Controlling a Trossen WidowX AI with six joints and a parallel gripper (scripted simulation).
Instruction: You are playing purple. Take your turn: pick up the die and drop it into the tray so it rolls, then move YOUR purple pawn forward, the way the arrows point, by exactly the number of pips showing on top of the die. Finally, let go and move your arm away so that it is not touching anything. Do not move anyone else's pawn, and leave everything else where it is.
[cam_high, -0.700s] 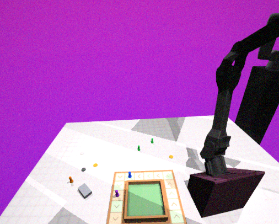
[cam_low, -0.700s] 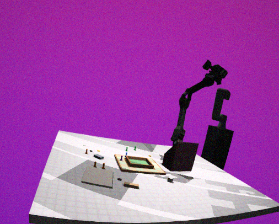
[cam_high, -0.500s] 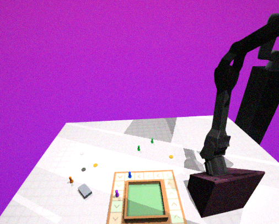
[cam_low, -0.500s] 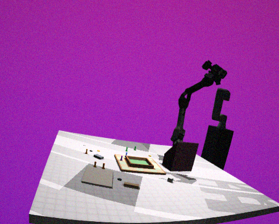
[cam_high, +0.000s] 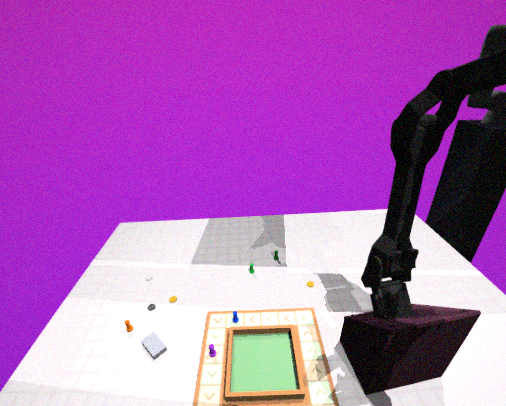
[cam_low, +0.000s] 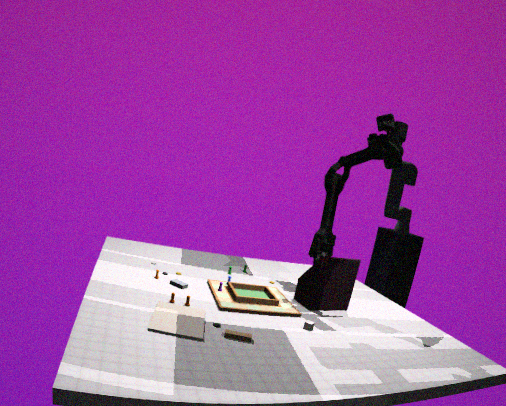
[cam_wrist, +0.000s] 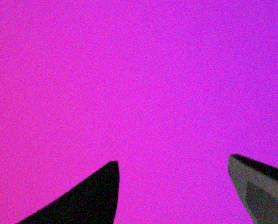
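Now: the die 650 mm below my gripper tip, 110 mm ahead of it and 10 mm to the right of it. Round my gripper tip: green tray 650 mm below, 260 mm to the right, 230 mm ahead; wooden block 650 mm below, 370 mm ahead, 70 mm to the left; purple pawn 630 mm below, 340 mm ahead, 290 mm to the right.
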